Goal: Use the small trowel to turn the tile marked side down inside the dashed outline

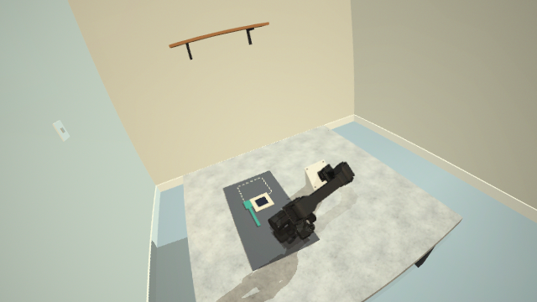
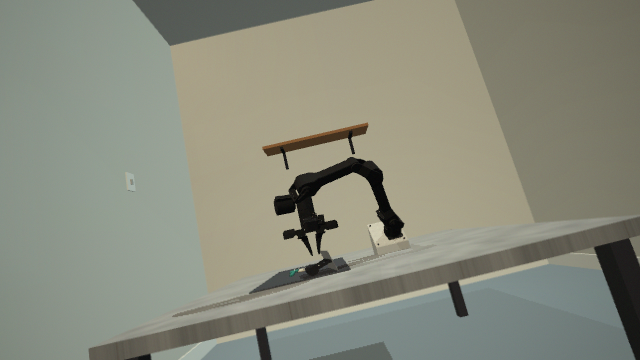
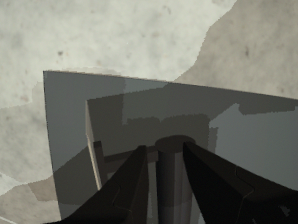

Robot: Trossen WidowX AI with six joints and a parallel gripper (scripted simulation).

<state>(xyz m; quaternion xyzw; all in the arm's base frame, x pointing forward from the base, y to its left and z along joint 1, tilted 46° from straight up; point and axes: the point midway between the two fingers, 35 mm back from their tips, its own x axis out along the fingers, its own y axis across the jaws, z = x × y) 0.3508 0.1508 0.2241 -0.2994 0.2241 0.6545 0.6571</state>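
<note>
My gripper tip is 6 cm to the left of the trowel, 4 cm above it and 1 cm past it. Also, from my gripper tip: dark mat (29 cm to the right, 9 cm below, 5 cm ahead); teal t-shaped piece (33 cm to the right, 10 cm ahead, 6 cm below); tile (36 cm to the right, 6 cm below, 3 cm ahead).
</note>
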